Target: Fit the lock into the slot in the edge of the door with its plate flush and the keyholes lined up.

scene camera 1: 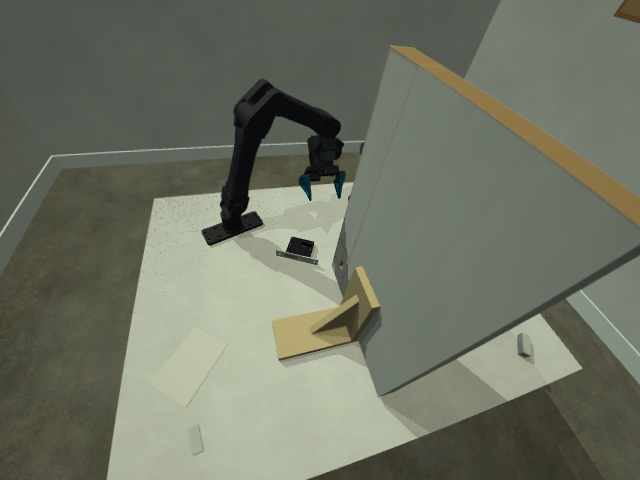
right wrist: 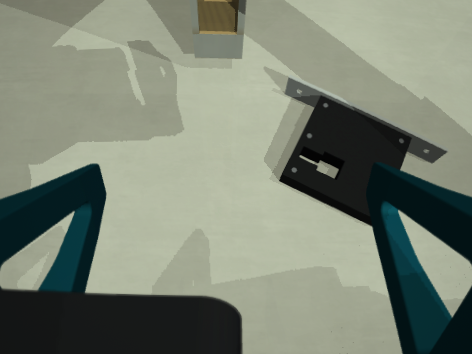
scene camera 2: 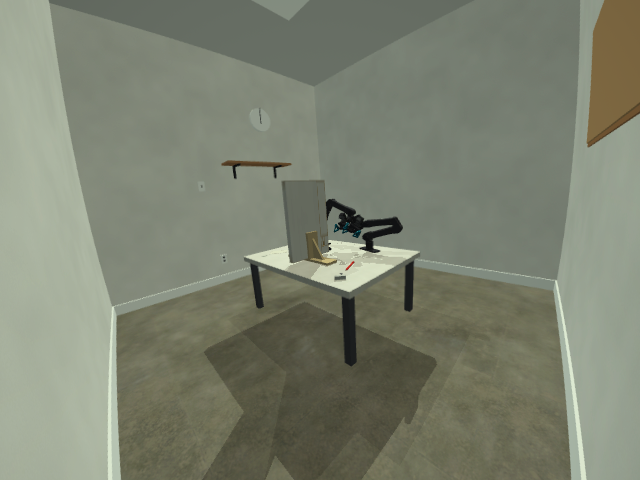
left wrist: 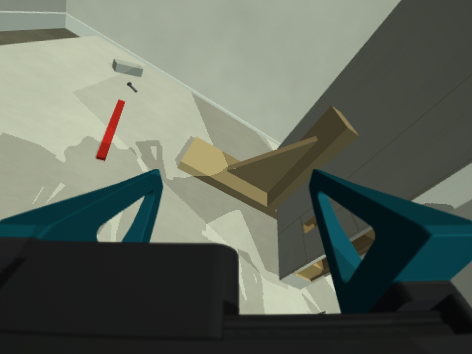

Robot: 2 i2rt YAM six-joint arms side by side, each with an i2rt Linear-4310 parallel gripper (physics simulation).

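Observation:
The lock, a black case with a grey metal plate, lies flat on the table; its case (scene camera 1: pixel 300 245) (right wrist: pixel 360 145) shows a keyhole cutout. The grey door (scene camera 1: pixel 465 196) (scene camera 2: pixel 302 217) (left wrist: pixel 400 100) (right wrist: pixel 218 46) stands upright. Its edge has an open wood-lined slot (right wrist: pixel 218 17), and a keyhole (scene camera 1: pixel 341 265) (left wrist: pixel 310 225) shows in its face. My right gripper (scene camera 1: pixel 324 197) (right wrist: pixel 236 178) is open and empty above the table; the lock lies below, partly behind one finger in the right wrist view. My left gripper (left wrist: pixel 235 177) is open and empty; the door's lower corner is partly hidden behind one finger.
A wooden bracket (scene camera 1: pixel 292 338) (left wrist: pixel 215 167) stands against the door's face. A red bar (scene camera 2: pixel 349 266) (left wrist: pixel 112 129), a small dark piece (left wrist: pixel 132 87) and a grey block (scene camera 2: pixel 339 277) (left wrist: pixel 128 68) lie on the table. A pale sheet (scene camera 1: pixel 188 365) lies at the lower left in scene camera 1.

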